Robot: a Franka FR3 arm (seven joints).
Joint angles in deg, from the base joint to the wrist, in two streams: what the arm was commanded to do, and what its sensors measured. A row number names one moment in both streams.
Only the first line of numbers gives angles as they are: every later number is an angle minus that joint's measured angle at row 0.
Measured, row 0: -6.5 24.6 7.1 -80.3 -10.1 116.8 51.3
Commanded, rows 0 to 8: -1.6 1.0 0.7 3.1 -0.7 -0.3 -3.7; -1.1 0.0 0.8 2.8 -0.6 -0.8 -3.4; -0.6 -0.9 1.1 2.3 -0.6 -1.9 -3.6; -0.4 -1.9 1.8 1.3 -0.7 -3.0 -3.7; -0.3 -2.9 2.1 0.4 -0.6 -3.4 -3.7; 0.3 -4.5 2.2 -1.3 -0.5 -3.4 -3.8; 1.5 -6.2 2.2 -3.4 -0.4 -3.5 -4.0; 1.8 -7.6 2.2 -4.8 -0.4 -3.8 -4.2; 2.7 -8.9 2.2 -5.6 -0.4 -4.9 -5.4
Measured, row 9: 1.1 -3.4 2.1 0.0 -0.1 -3.5 -2.8
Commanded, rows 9 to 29: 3.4 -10.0 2.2 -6.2 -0.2 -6.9 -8.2; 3.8 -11.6 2.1 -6.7 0.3 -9.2 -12.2; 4.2 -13.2 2.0 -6.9 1.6 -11.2 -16.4; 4.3 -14.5 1.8 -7.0 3.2 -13.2 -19.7; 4.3 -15.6 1.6 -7.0 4.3 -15.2 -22.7; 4.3 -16.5 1.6 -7.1 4.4 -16.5 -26.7; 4.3 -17.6 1.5 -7.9 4.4 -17.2 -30.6; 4.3 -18.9 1.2 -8.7 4.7 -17.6 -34.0; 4.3 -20.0 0.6 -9.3 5.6 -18.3 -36.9; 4.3 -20.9 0.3 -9.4 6.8 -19.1 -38.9; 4.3 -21.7 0.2 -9.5 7.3 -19.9 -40.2; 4.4 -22.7 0.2 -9.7 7.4 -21.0 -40.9; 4.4 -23.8 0.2 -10.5 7.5 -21.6 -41.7; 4.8 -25.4 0.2 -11.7 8.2 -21.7 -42.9; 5.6 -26.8 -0.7 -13.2 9.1 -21.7 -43.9; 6.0 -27.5 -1.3 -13.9 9.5 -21.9 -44.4; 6.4 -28.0 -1.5 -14.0 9.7 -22.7 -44.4; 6.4 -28.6 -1.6 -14.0 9.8 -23.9 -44.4; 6.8 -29.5 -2.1 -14.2 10.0 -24.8 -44.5; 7.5 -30.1 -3.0 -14.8 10.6 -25.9 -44.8; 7.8 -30.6 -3.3 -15.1 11.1 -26.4 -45.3
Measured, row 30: 6.6 -27.3 -1.3 -11.9 8.8 -24.9 -42.7
